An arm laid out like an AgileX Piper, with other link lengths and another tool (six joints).
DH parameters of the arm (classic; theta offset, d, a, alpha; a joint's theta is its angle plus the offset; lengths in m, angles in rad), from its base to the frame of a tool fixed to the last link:
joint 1: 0 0.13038 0 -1.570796
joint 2: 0.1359 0 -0.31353 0
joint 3: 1.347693 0 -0.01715 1.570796
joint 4: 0 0.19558 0 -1.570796
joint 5: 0 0 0 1.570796
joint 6: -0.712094 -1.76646 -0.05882 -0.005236
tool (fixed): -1.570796 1.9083 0 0
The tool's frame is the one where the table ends.
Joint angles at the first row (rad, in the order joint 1, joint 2, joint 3, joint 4, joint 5, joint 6):
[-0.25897 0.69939 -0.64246 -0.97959 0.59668 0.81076]
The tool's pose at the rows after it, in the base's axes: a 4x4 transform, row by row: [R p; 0 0 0 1], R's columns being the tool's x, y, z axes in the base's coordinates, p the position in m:
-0.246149, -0.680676, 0.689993, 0.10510; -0.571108, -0.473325, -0.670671, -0.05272; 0.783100, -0.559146, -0.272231, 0.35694; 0, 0, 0, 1
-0.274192, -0.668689, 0.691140, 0.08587; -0.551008, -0.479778, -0.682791, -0.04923; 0.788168, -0.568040, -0.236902, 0.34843; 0, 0, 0, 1
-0.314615, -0.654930, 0.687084, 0.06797; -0.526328, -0.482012, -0.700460, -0.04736; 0.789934, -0.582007, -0.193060, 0.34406; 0, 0, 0, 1
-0.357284, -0.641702, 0.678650, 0.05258; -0.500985, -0.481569, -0.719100, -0.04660; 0.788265, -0.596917, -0.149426, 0.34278; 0, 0, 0, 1
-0.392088, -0.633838, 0.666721, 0.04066; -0.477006, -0.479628, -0.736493, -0.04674; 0.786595, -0.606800, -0.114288, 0.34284; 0, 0, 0, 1
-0.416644, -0.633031, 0.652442, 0.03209; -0.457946, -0.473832, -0.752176, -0.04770; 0.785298, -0.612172, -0.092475, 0.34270; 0, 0, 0, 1
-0.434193, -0.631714, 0.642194, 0.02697; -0.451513, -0.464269, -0.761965, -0.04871; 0.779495, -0.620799, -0.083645, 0.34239; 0, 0, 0, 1
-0.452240, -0.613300, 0.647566, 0.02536; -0.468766, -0.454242, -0.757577, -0.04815; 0.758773, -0.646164, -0.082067, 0.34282; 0, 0, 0, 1
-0.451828, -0.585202, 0.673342, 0.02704; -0.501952, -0.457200, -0.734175, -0.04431; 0.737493, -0.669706, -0.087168, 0.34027; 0, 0, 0, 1
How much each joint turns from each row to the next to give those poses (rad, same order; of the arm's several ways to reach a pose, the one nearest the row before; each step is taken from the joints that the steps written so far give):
[-0.00007 -0.09155 0.06999 -0.01099 0.00699 -0.00116]
[0.00009 -0.09100 0.05051 -0.01343 0.01055 -0.00186]
[0.00001 -0.08506 0.03064 -0.01544 0.01928 -0.00047]
[-0.00008 -0.07137 0.01377 -0.01380 0.02304 -0.00211]
[0.00010 -0.05242 0.00349 -0.01273 0.02346 -0.00443]
[-0.00001 -0.03505 0.00001 -0.01008 0.02326 -0.00439]
[-0.00007 -0.01985 0.00000 -0.00314 0.01670 0.00271]
[0.00016 -0.00884 0.00280 0.00978 -0.00335 0.02151]
[0.00040 -0.00737 0.01433 0.02989 -0.02874 0.01009]

